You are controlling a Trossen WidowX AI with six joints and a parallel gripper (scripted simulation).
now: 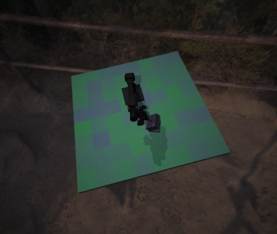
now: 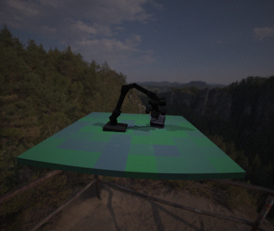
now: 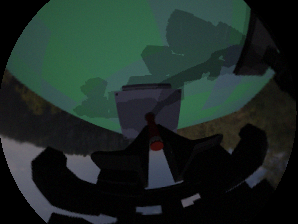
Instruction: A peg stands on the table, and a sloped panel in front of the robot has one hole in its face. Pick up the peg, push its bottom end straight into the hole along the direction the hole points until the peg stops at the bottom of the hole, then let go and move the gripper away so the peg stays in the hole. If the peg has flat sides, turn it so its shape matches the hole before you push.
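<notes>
My gripper tip is now 50 mm above the panel, 40 mm to the right of it and 20 mm short of it. The rest, counted from my gripper tip: dark red peg: 10 mm to the right, 10 mm above.
</notes>
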